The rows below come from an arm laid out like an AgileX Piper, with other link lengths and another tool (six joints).
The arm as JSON. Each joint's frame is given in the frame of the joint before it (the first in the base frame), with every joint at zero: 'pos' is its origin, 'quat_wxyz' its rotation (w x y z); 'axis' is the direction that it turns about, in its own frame. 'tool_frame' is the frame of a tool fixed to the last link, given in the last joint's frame.
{
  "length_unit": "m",
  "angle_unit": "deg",
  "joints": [
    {
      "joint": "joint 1",
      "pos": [
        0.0,
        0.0,
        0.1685
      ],
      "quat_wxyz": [
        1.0,
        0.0,
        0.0,
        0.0
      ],
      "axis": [
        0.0,
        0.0,
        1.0
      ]
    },
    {
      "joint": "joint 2",
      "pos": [
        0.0,
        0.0,
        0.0
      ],
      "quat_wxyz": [
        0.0,
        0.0,
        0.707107,
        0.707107
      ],
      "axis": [
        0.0,
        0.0,
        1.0
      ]
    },
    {
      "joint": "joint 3",
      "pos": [
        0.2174,
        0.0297,
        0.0
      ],
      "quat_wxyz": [
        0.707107,
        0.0,
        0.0,
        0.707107
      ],
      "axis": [
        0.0,
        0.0,
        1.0
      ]
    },
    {
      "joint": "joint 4",
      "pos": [
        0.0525,
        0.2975,
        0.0
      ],
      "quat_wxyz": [
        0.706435,
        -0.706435,
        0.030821,
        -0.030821
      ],
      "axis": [
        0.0,
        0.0,
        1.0
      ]
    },
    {
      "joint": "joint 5",
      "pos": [
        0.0,
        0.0,
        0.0
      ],
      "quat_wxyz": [
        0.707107,
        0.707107,
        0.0,
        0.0
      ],
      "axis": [
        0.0,
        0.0,
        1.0
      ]
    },
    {
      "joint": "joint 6",
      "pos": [
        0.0,
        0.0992,
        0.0
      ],
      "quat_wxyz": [
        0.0,
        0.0,
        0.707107,
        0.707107
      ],
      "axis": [
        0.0,
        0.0,
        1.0
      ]
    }
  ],
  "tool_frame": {
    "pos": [
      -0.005,
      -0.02,
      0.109
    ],
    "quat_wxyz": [
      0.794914,
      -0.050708,
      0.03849,
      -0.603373
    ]
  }
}
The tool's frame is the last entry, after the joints.
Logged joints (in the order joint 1, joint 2, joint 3, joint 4, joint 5, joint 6), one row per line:
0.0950 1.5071 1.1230 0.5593 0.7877 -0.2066
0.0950 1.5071 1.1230 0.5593 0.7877 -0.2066
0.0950 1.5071 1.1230 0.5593 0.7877 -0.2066
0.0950 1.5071 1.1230 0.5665 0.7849 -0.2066
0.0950 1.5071 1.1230 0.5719 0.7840 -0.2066
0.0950 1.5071 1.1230 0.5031 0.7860 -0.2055
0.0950 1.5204 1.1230 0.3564 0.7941 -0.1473
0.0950 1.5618 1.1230 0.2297 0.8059 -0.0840
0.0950 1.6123 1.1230 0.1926 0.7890 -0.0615
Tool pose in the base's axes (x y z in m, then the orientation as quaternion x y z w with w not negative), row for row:
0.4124 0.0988 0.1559 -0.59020 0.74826 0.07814 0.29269
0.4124 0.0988 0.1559 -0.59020 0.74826 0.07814 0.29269
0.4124 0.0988 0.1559 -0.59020 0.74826 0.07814 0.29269
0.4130 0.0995 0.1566 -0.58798 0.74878 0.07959 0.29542
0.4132 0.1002 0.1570 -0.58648 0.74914 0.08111 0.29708
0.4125 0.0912 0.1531 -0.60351 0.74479 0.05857 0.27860
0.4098 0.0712 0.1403 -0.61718 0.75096 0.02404 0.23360
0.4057 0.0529 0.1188 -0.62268 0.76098 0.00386 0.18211
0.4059 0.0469 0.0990 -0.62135 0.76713 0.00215 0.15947
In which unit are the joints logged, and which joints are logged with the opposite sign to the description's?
The joints are logged in radians. Opposite sign: joint 3.
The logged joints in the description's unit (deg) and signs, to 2 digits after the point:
5.44 86.35 -64.34 32.05 45.13 -11.84
5.44 86.35 -64.34 32.05 45.13 -11.84
5.44 86.35 -64.34 32.05 45.13 -11.84
5.44 86.35 -64.34 32.46 44.97 -11.84
5.44 86.35 -64.34 32.77 44.92 -11.84
5.44 86.35 -64.34 28.83 45.03 -11.77
5.44 87.11 -64.34 20.42 45.50 -8.44
5.44 89.48 -64.34 13.16 46.17 -4.81
5.44 92.38 -64.34 11.04 45.21 -3.52

